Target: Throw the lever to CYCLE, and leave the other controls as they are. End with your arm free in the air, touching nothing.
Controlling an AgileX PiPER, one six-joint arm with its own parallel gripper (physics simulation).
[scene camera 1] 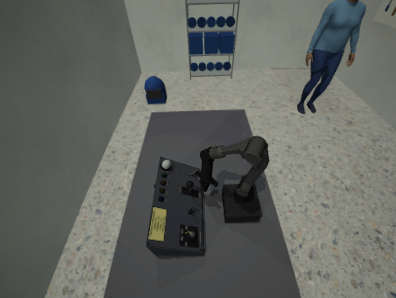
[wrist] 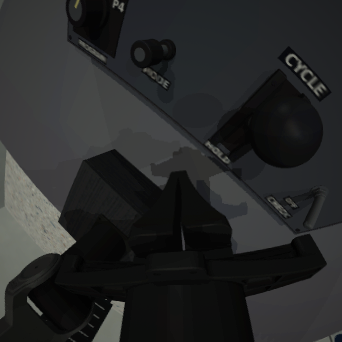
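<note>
The lever's black ball knob (scene camera 1: 189, 184) (wrist: 286, 131) stands over its slot on the dark control panel (scene camera 1: 172, 200) (wrist: 210, 55). The CYCLE label (wrist: 306, 73) is at the slot's far end and the HOLD label (wrist: 218, 152) at the end by the panel's near edge. The ball hides part of the slot; the lever appears to lean to the HOLD side, though its stem is hard to see. My gripper (scene camera 1: 205, 189) (wrist: 179, 179) is shut and empty, its tips pointing down beside the panel's near edge. In the wrist view they look apart from the ball.
The MODE knob (wrist: 150, 53) and a rotary selector (scene camera 1: 190, 234) (wrist: 82, 10) lie to one side of the lever. A small toggle (wrist: 315, 207) lies on the other side. A white ball knob (scene camera 1: 166, 164), several round buttons and a yellow placard (scene camera 1: 157, 224) are on the panel.
</note>
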